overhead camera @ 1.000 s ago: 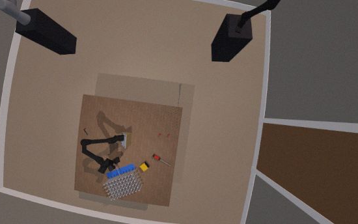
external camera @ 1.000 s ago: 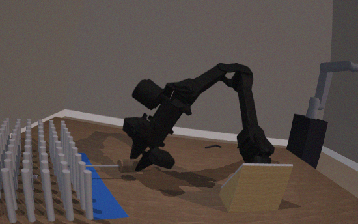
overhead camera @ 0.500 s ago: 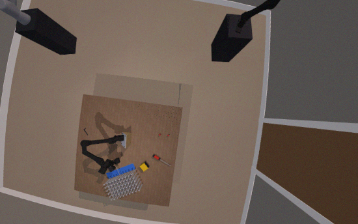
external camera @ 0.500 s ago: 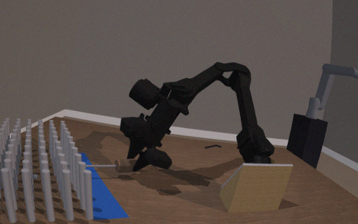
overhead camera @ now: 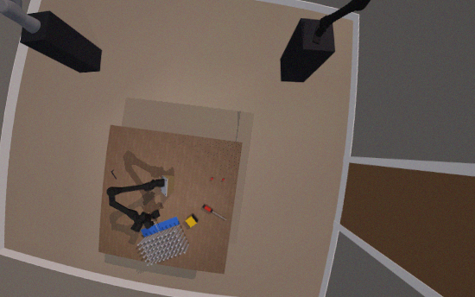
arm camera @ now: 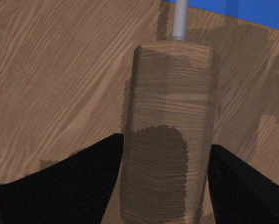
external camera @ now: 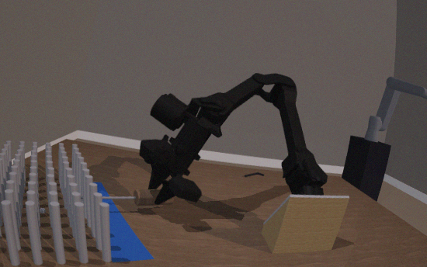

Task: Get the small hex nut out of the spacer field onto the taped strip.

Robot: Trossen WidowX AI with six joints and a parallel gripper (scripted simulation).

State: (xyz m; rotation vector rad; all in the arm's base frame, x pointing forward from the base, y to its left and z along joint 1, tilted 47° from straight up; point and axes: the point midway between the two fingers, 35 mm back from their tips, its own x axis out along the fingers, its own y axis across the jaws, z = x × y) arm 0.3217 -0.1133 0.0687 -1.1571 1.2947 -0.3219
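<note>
Right now my gripper tip is 110 mm short of the blue taped strip, 50 mm to the right of it and 40 mm above it. Round my gripper tip: yellow block (370 mm to the left, 30 mm ahead, 20 mm below); then small hex nut (260 mm ahead, 110 mm to the left, 30 mm below); then wooden-handled rod tool (100 mm ahead, 40 mm to the left).
</note>
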